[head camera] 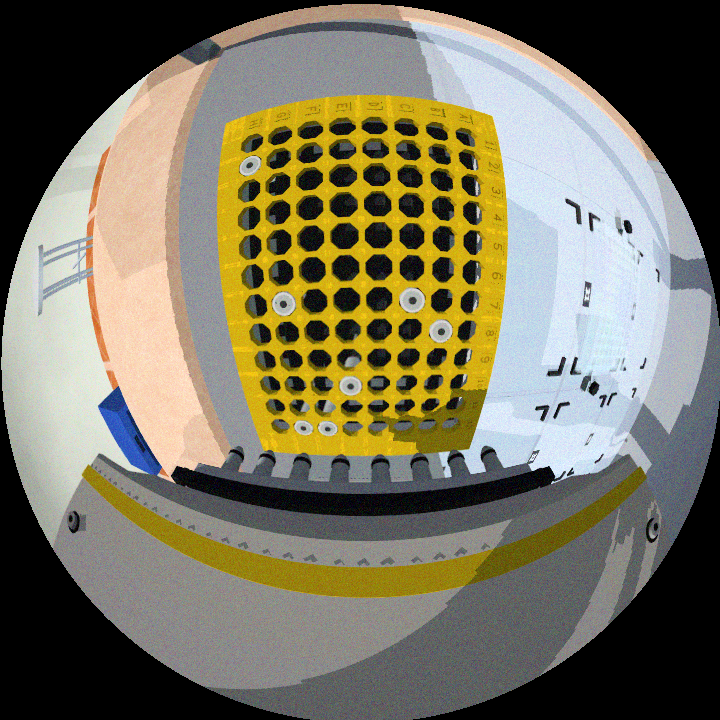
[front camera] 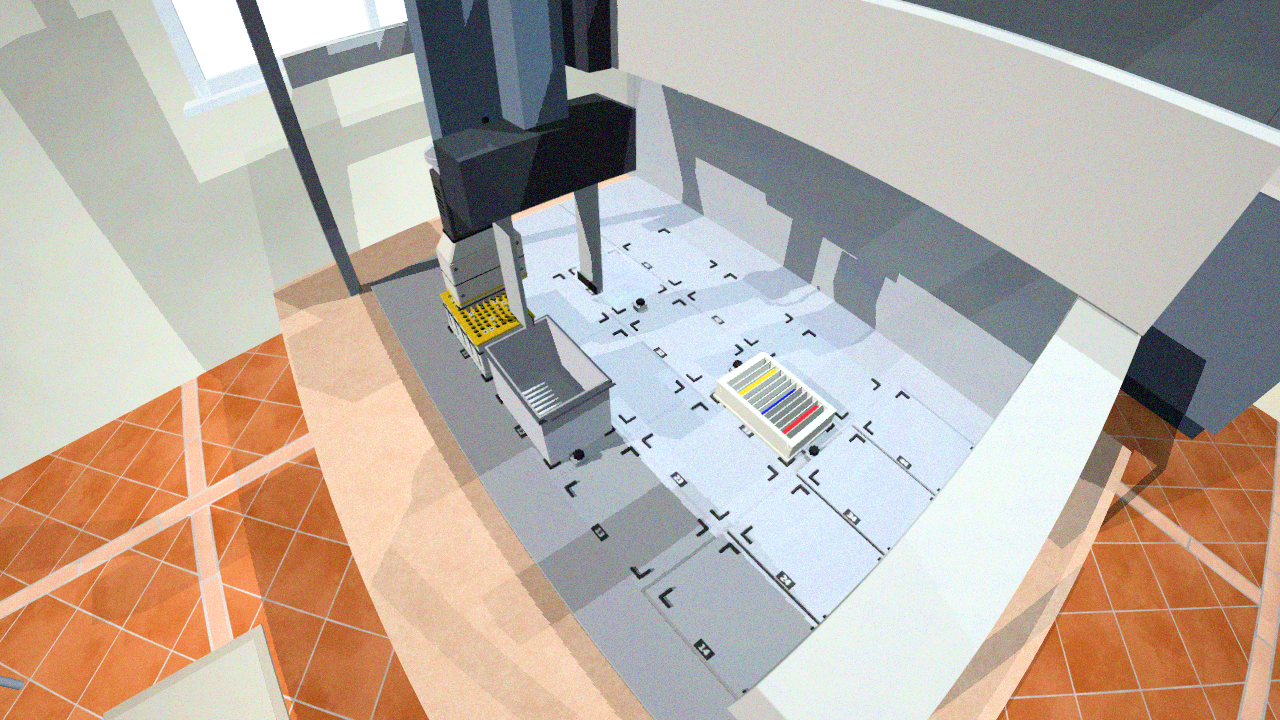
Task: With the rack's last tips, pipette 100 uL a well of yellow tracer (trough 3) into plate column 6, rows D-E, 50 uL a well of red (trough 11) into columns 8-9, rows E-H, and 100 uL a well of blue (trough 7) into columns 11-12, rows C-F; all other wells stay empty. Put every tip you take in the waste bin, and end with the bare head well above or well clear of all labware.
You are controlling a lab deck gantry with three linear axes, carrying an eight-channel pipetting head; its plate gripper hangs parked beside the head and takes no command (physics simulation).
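Note:
The yellow tip rack [front camera: 486, 333] [head camera: 363, 442] holds a few scattered pale tips: H2, G7, C7, B8, E10, G12 and F12 in the head view. The pipetting head [front camera: 481, 265] is low over the rack's far part; its eight nozzles [head camera: 341, 463] look bare, beyond row 12 in the head view. The grey waste bin [front camera: 575, 428] beside the rack holds several tips. The white reservoir [front camera: 753, 428] has yellow [front camera: 759, 383], blue [front camera: 778, 400] and red [front camera: 800, 419] troughs. A faint clear plate [head camera: 607, 342] shows at right; its wells are unreadable. The parked plate gripper [front camera: 556, 304] is open, its paddles apart and empty.
The dark gantry carriage [front camera: 537, 165] hangs above the rack and bin. One gripper paddle [front camera: 513, 273] hangs down between the rack and the bin in the front view. A blue box [head camera: 130, 433] stands outside the deck in the head view.

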